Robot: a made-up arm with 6 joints.
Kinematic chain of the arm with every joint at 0, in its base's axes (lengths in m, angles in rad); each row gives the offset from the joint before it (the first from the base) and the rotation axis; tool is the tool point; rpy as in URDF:
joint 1: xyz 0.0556 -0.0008 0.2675 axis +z
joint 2: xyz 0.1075 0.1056 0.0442 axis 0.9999 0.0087 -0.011
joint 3: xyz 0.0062 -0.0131 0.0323 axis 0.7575 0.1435 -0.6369
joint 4: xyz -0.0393 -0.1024 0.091 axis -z
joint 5: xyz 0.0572 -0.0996 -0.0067 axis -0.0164 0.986 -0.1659
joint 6: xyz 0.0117 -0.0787 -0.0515 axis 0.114 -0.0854 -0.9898
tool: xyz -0.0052 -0.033 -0.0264 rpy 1.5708 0 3.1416
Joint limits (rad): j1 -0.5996..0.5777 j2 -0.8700..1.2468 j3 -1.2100..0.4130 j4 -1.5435..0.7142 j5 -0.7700..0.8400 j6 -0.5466..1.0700
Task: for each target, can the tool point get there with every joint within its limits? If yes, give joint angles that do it. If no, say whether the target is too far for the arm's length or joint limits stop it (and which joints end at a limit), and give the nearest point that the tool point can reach.
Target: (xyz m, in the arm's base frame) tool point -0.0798 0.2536 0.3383
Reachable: no: joint limits stop it (at a limit: joint 1, joint 3, joint 4, joint 5, joint 6) | nearest point 0.0857 0.3132 0.3305 | short by 0.176 m
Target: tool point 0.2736 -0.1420 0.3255
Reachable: yes | joints 0.3857 0.2510 -0.1756 -0.1934 0.5071 0.5042
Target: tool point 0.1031 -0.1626 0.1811
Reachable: yes | joints 0.2637 0.5672 -0.0019 0.5413 0.0743 0.8235
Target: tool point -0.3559 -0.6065 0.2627
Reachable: no: too far | nearest point -0.0287 -0.2727 0.2893 | short by 0.468 m
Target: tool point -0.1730 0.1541 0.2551
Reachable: no: joint limits stop it (at a limit: joint 1, joint 3, joint 4, joint 5) | nearest point -0.0892 0.0140 0.2125 | short by 0.169 m
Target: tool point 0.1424 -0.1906 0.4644
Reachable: yes | joints 0.0990 -0.4570 0.1711 0.3068 -0.3669 0.0784
